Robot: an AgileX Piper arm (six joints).
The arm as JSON. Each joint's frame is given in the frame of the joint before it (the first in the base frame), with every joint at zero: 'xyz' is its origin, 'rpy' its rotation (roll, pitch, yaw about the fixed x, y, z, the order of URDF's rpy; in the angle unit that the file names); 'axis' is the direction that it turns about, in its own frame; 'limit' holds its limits. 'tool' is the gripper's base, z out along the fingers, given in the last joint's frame.
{
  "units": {
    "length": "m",
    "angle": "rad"
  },
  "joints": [
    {
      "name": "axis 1",
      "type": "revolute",
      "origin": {
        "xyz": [
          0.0,
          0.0,
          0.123
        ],
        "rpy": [
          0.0,
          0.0,
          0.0
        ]
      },
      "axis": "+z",
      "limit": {
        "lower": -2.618,
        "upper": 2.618
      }
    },
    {
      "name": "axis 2",
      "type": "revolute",
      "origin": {
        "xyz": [
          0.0,
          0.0,
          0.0
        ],
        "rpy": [
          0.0,
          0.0,
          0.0
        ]
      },
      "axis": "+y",
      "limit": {
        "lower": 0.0,
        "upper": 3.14
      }
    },
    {
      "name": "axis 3",
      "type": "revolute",
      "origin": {
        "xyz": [
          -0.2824,
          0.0,
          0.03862
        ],
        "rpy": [
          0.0,
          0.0,
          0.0
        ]
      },
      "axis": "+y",
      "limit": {
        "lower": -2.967,
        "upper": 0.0
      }
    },
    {
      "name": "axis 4",
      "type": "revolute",
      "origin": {
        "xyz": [
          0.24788,
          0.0,
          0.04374
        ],
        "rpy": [
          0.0,
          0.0,
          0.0
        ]
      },
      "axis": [
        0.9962,
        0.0,
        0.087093
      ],
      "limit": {
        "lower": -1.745,
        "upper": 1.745
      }
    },
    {
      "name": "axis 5",
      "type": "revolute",
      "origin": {
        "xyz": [
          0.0,
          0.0,
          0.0
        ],
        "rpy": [
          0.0,
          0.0,
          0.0
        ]
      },
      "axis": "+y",
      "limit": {
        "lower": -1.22,
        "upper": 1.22
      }
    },
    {
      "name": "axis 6",
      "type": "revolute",
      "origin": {
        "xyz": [
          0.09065,
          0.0,
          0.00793
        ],
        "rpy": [
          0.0,
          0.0,
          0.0
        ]
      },
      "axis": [
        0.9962,
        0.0,
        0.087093
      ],
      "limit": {
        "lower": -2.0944,
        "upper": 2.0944
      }
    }
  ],
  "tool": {
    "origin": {
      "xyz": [
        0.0,
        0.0,
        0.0
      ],
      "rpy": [
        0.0,
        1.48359,
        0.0
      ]
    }
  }
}
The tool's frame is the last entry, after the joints.
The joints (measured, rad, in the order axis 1, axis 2, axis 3, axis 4, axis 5, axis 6), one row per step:
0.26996, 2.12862, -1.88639, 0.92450, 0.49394, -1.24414
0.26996, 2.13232, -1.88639, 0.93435, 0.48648, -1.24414
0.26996, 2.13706, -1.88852, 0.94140, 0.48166, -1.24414
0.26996, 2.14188, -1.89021, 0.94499, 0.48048, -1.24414
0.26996, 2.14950, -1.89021, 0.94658, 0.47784, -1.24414
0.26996, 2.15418, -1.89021, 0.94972, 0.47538, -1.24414
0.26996, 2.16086, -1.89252, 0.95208, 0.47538, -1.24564
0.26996, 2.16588, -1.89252, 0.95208, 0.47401, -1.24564
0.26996, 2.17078, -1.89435, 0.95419, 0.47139, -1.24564
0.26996, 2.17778, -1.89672, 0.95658, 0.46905, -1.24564
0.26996, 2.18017, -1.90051, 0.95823, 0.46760, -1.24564
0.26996, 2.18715, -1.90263, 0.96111, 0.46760, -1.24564
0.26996, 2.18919, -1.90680, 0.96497, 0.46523, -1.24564
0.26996, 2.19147, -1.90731, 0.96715, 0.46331, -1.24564
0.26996, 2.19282, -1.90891, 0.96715, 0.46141, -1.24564
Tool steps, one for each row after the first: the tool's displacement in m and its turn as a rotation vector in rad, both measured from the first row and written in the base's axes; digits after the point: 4 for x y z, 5 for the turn. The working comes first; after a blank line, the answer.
Tool pose at each row, in the base's axes (x y z in m, rotation vector in rad; the steps are taken from these numbers as rounded here):
0.4809, 0.1688, 0.2871, -0.87017, 1.81955, 0.32419
0.4820, 0.1689, 0.2859, -0.85716, 1.82122, 0.32792
0.4831, 0.1690, 0.2846, -0.84820, 1.82253, 0.33094
0.4841, 0.1693, 0.2828, -0.84487, 1.82531, 0.33384
0.4854, 0.1695, 0.2791, -0.84278, 1.83204, 0.33487
0.4862, 0.1697, 0.2769, -0.83907, 1.83599, 0.33670
0.4874, 0.1701, 0.2743, -0.83913, 1.83958, 0.33873
0.4882, 0.1702, 0.2717, -0.83888, 1.84411, 0.33877
0.4892, 0.1703, 0.2700, -0.83563, 1.84644, 0.33919
0.4904, 0.1706, 0.2673, -0.83260, 1.85038, 0.34040
0.4911, 0.1707, 0.2674, -0.82993, 1.84866, 0.34037
0.4922, 0.1711, 0.2646, -0.82824, 1.85347, 0.34386
0.4929, 0.1712, 0.2651, -0.82293, 1.85083, 0.34483
0.4934, 0.1713, 0.2642, -0.81993, 1.85210, 0.34554
0.4938, 0.1712, 0.2641, -0.81848, 1.85136, 0.34399

0.0011, 0.0001, -0.0012, 0.00868, 0.00161, -0.00744
0.0022, 0.0002, -0.0025, 0.01486, 0.00307, -0.01240
0.0032, 0.0005, -0.0043, 0.01746, 0.00633, -0.01395
0.0045, 0.0007, -0.0080, 0.01696, 0.01248, -0.01638
0.0053, 0.0009, -0.0102, 0.01873, 0.01634, -0.01891
0.0065, 0.0013, -0.0128, 0.01871, 0.02030, -0.01875
0.0073, 0.0014, -0.0154, 0.01736, 0.02430, -0.01989
0.0083, 0.0015, -0.0171, 0.01857, 0.02623, -0.02239
0.0095, 0.0018, -0.0198, 0.01960, 0.02991, -0.02473
0.0102, 0.0019, -0.0197, 0.02158, 0.02813, -0.02617
0.0113, 0.0023, -0.0225, 0.02294, 0.03359, -0.02677
0.0120, 0.0024, -0.0220, 0.02723, 0.03116, -0.02932
0.0125, 0.0025, -0.0229, 0.02883, 0.03230, -0.03129
0.0129, 0.0024, -0.0230, 0.02893, 0.03092, -0.03281

